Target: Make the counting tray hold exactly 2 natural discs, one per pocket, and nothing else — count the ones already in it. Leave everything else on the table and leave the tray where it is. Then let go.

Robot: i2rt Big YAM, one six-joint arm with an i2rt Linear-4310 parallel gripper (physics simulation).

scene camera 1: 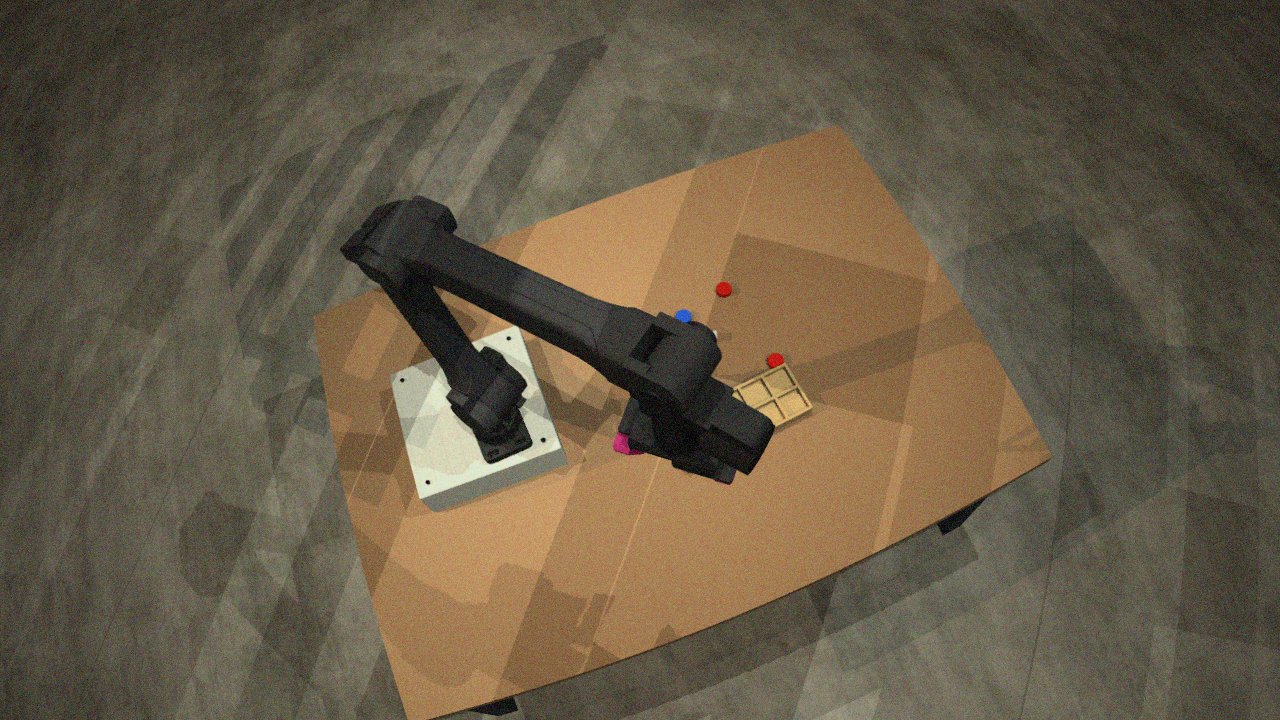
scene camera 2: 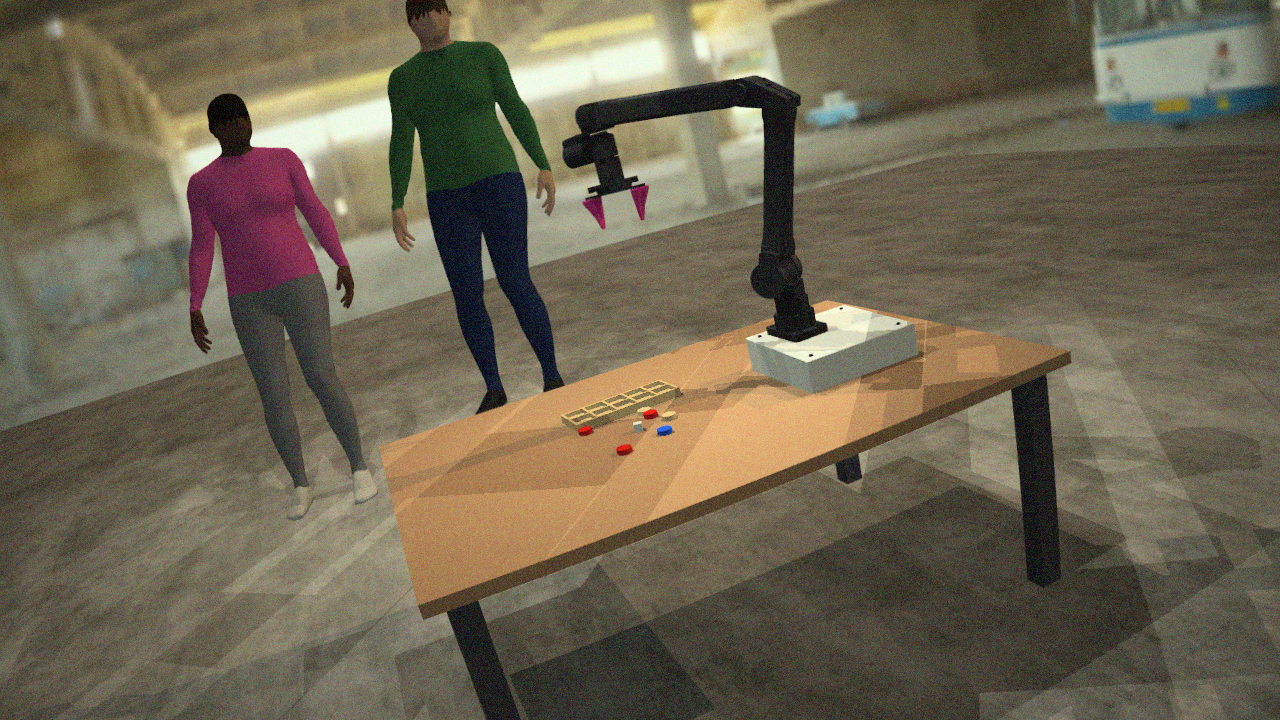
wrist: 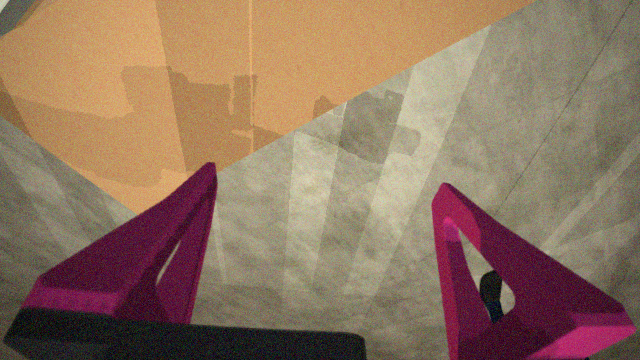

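Observation:
The wooden counting tray [scene camera 1: 799, 387] [scene camera 2: 577, 424] lies on the table, partly under the arm in scene camera 1. No disc can be made out in its visible pockets; the others are hidden there and too small to read surely in scene camera 2. Two natural discs, one [scene camera 2: 668, 415] clear and one [scene camera 2: 645, 410] partly behind a red disc [scene camera 2: 650, 413], lie beside the tray; the arm hides them in scene camera 1. My gripper [scene camera 2: 622, 222] [wrist: 330, 183] is open and empty, high above the table. The wrist view shows neither tray nor discs.
A red disc [scene camera 1: 775, 360] [scene camera 2: 585, 430] lies close to the tray. Another red disc [scene camera 1: 723, 289] [scene camera 2: 623, 449], a blue disc [scene camera 1: 682, 316] [scene camera 2: 664, 430] and a small white block [scene camera 2: 638, 427] lie farther from it. Two people stand behind the table.

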